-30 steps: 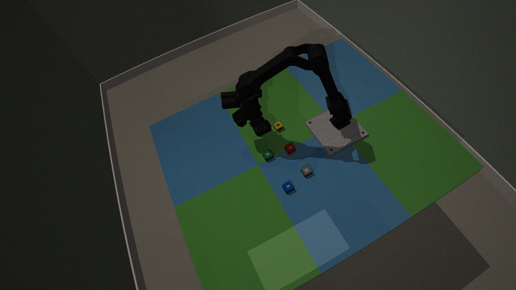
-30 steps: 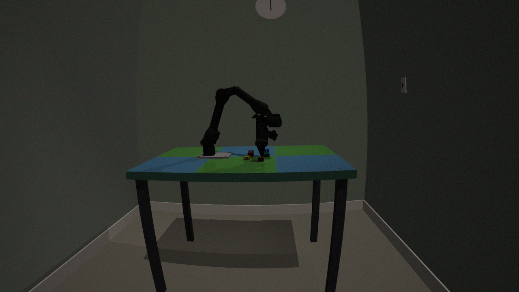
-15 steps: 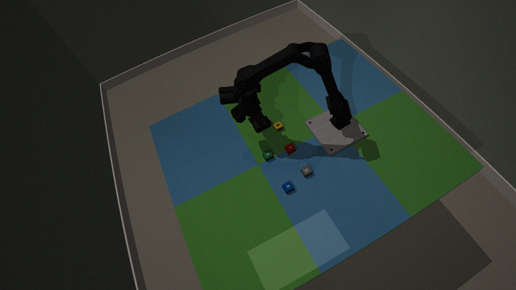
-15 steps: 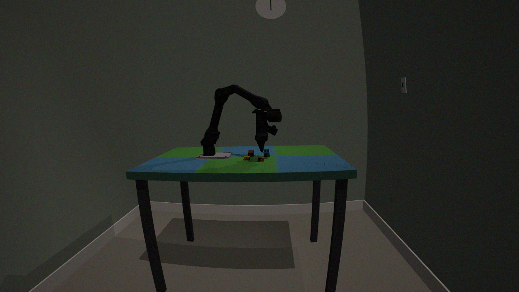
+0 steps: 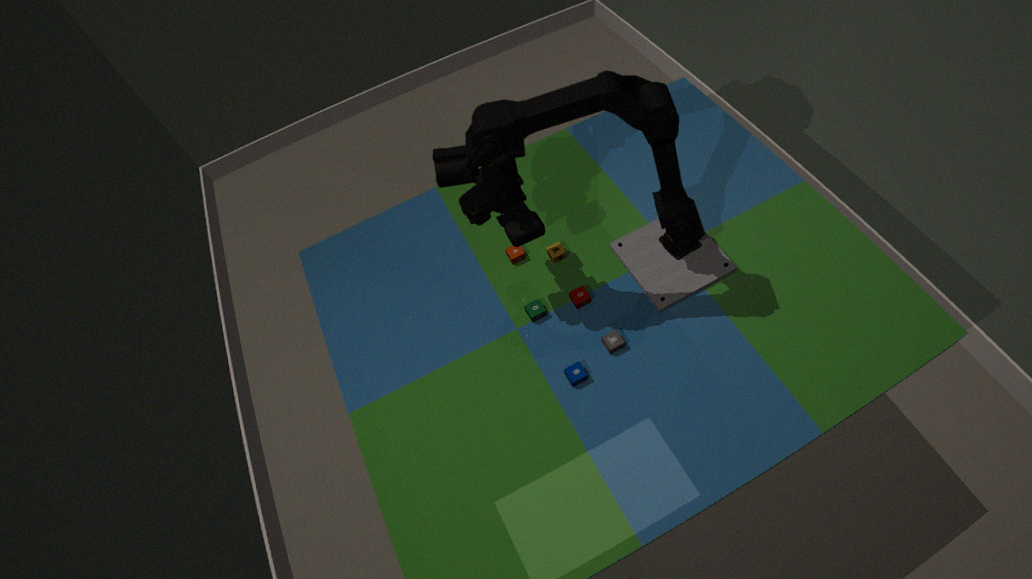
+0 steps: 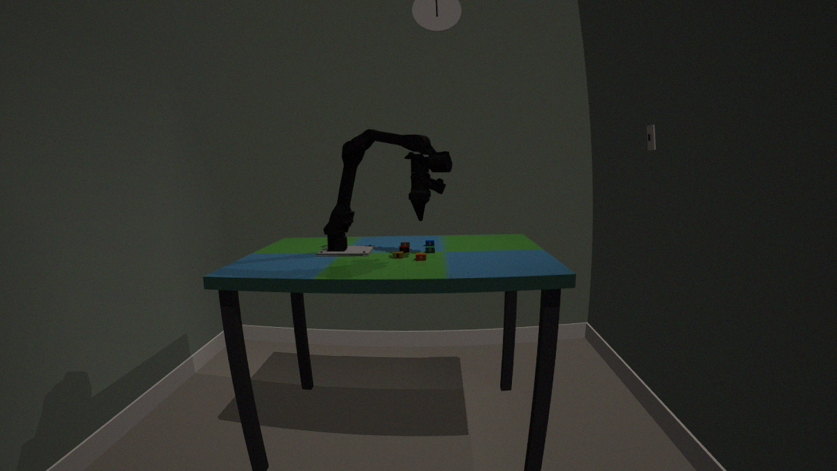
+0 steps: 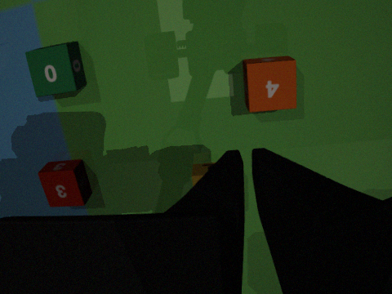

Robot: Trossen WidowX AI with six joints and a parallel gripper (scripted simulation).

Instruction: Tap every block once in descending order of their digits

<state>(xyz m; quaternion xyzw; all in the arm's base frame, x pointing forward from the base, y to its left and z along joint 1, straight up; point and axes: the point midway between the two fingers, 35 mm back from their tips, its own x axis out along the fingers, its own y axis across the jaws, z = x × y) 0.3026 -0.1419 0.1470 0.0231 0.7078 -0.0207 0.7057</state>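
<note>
Now: gripper tip 6 cm past the red block, 14 cm to the right of it and 11 cm above it. Round my gripper tip: yellow block 8 cm behind, 2 cm to the left, 11 cm below; then dark green block 3 cm ahead, 11 cm to the left, 11 cm below; then orange block 3 cm to the right, 11 cm below.
</note>
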